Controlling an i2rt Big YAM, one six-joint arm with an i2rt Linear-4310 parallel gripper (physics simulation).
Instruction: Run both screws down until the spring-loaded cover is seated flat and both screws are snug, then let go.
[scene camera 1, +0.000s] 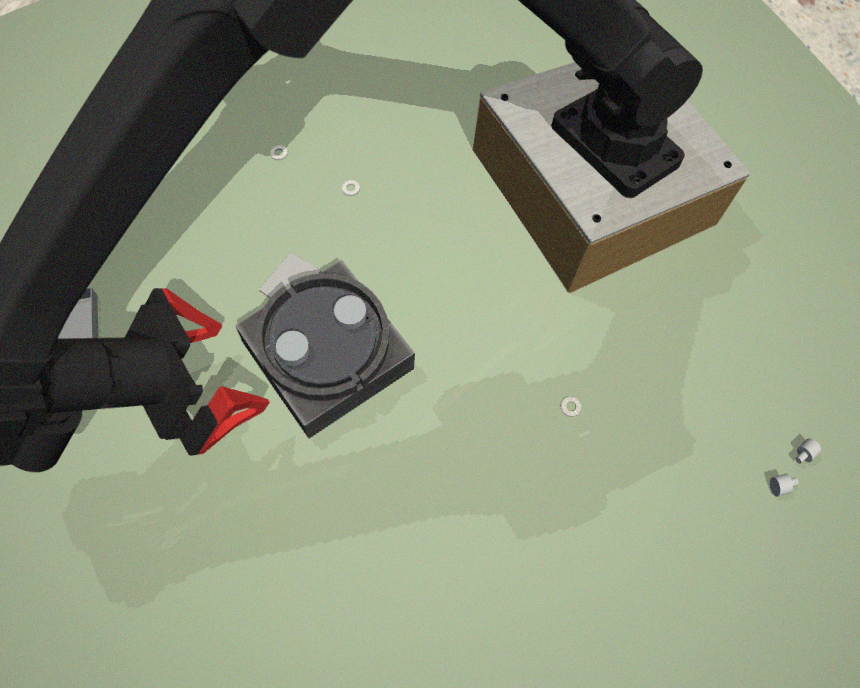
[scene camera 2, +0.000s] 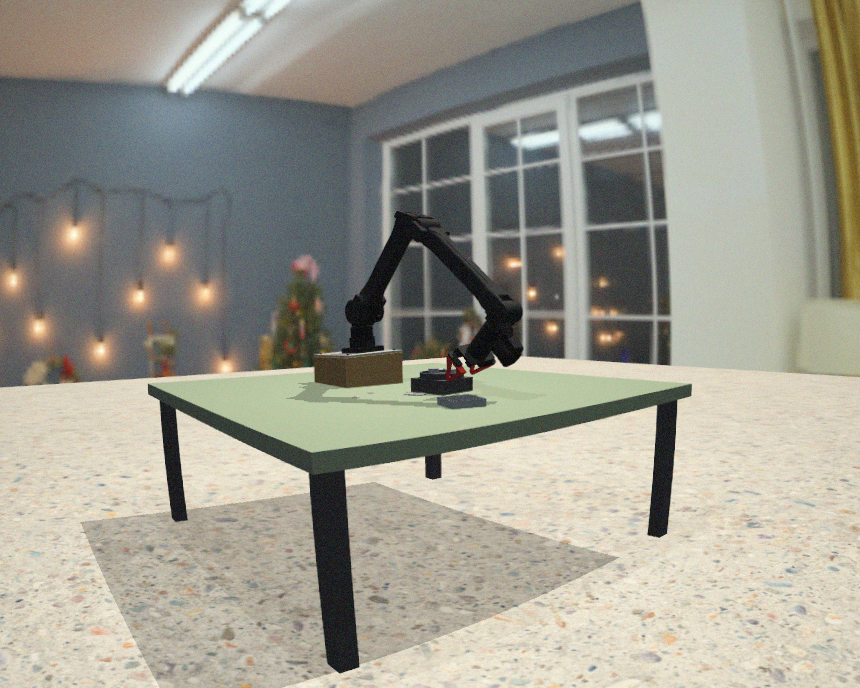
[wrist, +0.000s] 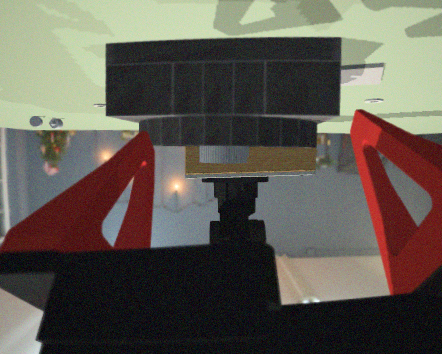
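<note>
A dark square housing with a raised round rim stands on the green table. The dark round cover lies inside the rim. Two pale round screw heads show on it, a left one and a right one. In the wrist view one knurled screw head shows above the rim. Whether the cover is flat and the screws are snug cannot be told. My gripper is open and empty, beside the housing's left side in scene view 1, with both red fingertips clear of the screws.
The arm stands on a wooden box. A pale plate lies against the housing. Several washers, including one at right, and two loose thumbscrews lie on the table. A grey block lies near the housing.
</note>
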